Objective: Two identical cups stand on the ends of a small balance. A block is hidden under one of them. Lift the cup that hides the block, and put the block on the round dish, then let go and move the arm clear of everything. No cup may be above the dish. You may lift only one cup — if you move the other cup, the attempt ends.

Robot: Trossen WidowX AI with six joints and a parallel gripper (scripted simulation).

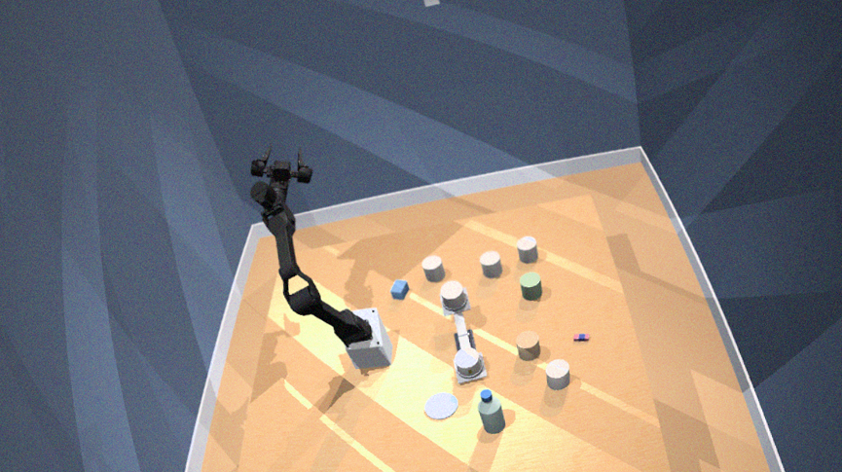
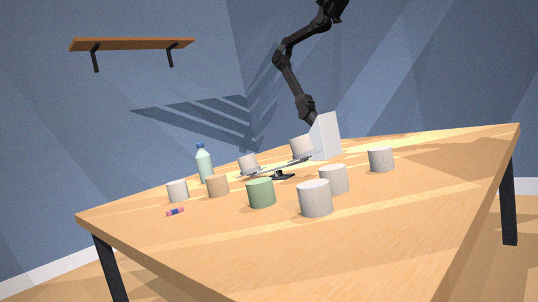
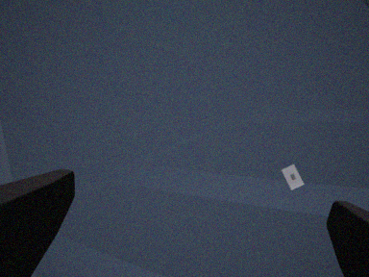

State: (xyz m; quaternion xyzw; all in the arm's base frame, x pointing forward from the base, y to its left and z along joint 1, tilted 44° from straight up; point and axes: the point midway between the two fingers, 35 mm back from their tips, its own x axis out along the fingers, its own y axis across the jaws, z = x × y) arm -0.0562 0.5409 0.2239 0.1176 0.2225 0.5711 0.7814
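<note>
Right now my gripper tip is 390 mm short of the grey block, 390 mm to the left of it and 650 mm above it. Round my gripper tip: blue block 170 mm ahead, 30 mm to the left, 670 mm below; then round pale-blue dish 290 mm ahead, 500 mm to the right, 690 mm below; then small balance 380 mm ahead, 260 mm to the right, 650 mm below.
</note>
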